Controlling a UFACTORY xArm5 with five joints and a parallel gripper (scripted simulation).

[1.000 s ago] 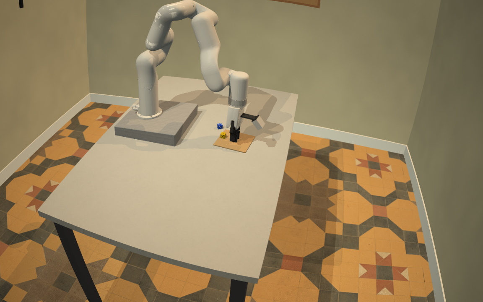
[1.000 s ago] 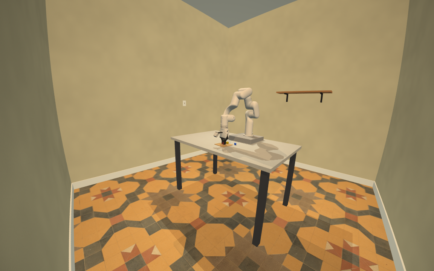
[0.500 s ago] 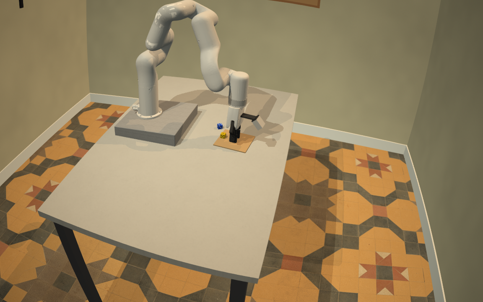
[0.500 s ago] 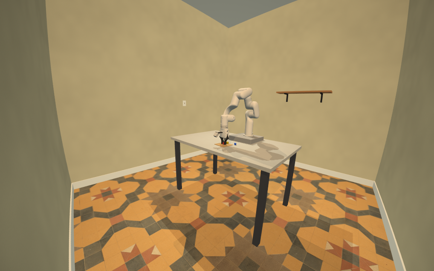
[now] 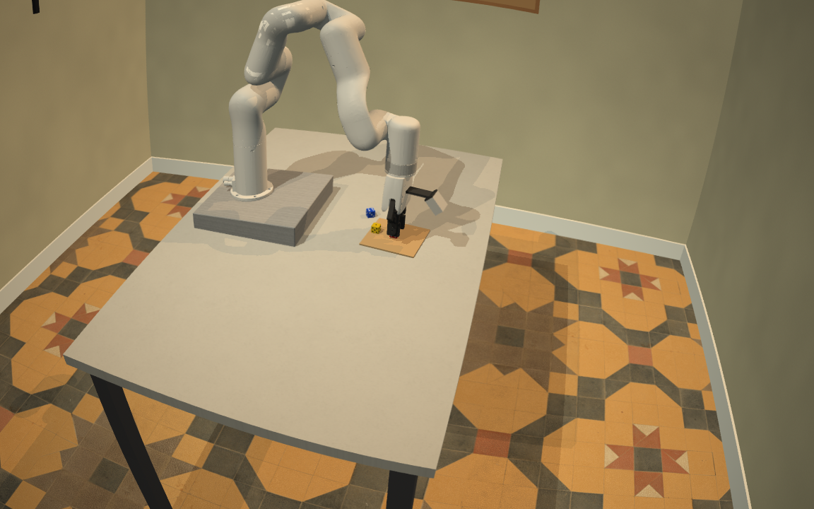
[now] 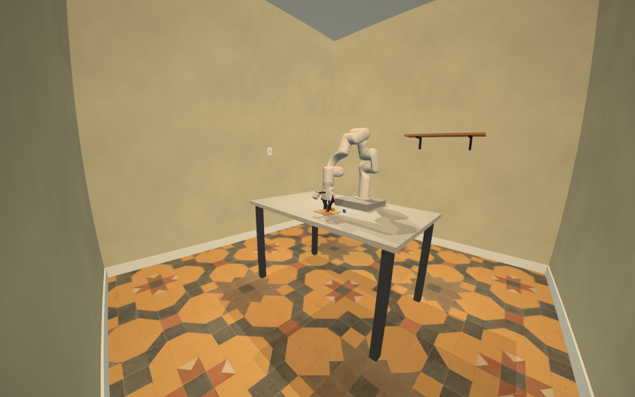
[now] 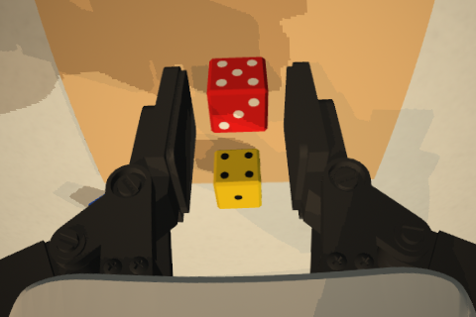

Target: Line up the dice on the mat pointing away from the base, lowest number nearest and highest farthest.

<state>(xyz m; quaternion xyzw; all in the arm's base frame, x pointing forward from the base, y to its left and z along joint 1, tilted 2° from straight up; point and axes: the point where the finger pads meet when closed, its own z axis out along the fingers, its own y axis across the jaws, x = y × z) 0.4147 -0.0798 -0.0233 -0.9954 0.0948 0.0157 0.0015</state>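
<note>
My hand is 2 cm above the red die. From my hand the other things lie so: blue die: 8 cm behind, 9 cm to the left, 3 cm below; yellow die: 5 cm behind, 1 cm to the left, 2 cm below; mat: 4 cm below.
</note>
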